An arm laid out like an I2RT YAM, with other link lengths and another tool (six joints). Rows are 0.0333 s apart.
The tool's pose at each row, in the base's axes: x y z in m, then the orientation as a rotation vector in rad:
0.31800, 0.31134, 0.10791, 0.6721, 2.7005, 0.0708
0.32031, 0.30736, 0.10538, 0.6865, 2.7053, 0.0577
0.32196, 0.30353, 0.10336, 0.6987, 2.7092, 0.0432
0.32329, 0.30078, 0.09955, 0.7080, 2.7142, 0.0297
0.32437, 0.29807, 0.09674, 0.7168, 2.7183, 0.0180
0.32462, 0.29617, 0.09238, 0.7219, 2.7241, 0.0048
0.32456, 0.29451, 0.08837, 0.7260, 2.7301, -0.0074
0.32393, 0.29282, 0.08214, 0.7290, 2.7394, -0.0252
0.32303, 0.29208, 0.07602, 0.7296, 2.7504, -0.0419
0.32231, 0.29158, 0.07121, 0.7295, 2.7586, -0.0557
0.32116, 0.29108, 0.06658, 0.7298, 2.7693, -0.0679
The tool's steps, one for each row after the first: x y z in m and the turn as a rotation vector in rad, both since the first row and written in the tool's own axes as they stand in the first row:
-0.00291, -0.00283, 0.00333, 0.0124, 0.0048, 0.0074
-0.00538, -0.00576, 0.00594, 0.0251, 0.0082, 0.0133
-0.00650, -0.00811, 0.01007, 0.0368, 0.0124, 0.0171
-0.00772, -0.01040, 0.01318, 0.0471, 0.0160, 0.0210
-0.00738, -0.01255, 0.01741, 0.0580, 0.0203, 0.0219
-0.00678, -0.01458, 0.02120, 0.0681, 0.0248, 0.0222
-0.00500, -0.01718, 0.02687, 0.0825, 0.0313, 0.0207
-0.00260, -0.01905, 0.03231, 0.0959, 0.0393, 0.0174
-0.00066, -0.02044, 0.03657, 0.1068, 0.0450, 0.0144
0.00158, -0.02201, 0.04052, 0.1170, 0.0535, 0.0115

